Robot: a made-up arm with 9 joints. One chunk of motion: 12 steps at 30 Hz.
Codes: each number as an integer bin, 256 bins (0 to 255) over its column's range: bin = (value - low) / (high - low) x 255, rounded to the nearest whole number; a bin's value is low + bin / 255 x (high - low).
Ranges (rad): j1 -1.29..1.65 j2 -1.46..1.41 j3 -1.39..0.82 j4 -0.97..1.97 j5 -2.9..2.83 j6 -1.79..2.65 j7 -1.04..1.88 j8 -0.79..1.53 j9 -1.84..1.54
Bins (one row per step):
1: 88 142 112 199 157 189 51 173 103
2: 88 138 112 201 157 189 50 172 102
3: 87 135 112 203 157 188 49 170 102
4: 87 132 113 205 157 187 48 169 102
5: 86 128 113 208 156 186 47 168 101
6: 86 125 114 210 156 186 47 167 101
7: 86 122 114 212 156 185 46 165 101
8: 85 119 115 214 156 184 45 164 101
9: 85 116 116 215 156 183 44 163 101
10: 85 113 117 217 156 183 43 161 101
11: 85 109 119 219 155 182 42 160 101
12: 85 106 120 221 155 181 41 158 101
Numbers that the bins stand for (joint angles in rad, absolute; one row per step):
1: -0.2754 0.1382 -0.4193 1.3244 0.6279 1.5008 -0.4560 0.7840 -0.4747
2: -0.2754 0.0932 -0.4193 1.3474 0.6279 1.5008 -0.4675 0.7749 -0.4880
3: -0.2869 0.0594 -0.4193 1.3705 0.6279 1.4834 -0.4789 0.7567 -0.4880
4: -0.2869 0.0256 -0.4107 1.3935 0.6279 1.4660 -0.4904 0.7476 -0.4880
5: -0.2985 -0.0194 -0.4107 1.4281 0.6054 1.4486 -0.5018 0.7385 -0.5013
6: -0.2985 -0.0531 -0.4020 1.4512 0.6054 1.4486 -0.5018 0.7294 -0.5013
7: -0.2985 -0.0869 -0.4020 1.4742 0.6054 1.4312 -0.5133 0.7112 -0.5013
8: -0.3100 -0.1207 -0.3933 1.4973 0.6054 1.4138 -0.5247 0.7021 -0.5013
9: -0.3100 -0.1544 -0.3847 1.5088 0.6054 1.3964 -0.5362 0.6930 -0.5013
10: -0.3100 -0.1882 -0.3760 1.5319 0.6054 1.3964 -0.5476 0.6748 -0.5013
11: -0.3100 -0.2332 -0.3587 1.5549 0.5829 1.3789 -0.5591 0.6657 -0.5013
12: -0.3100 -0.2670 -0.3500 1.5780 0.5829 1.3615 -0.5705 0.6475 -0.5013

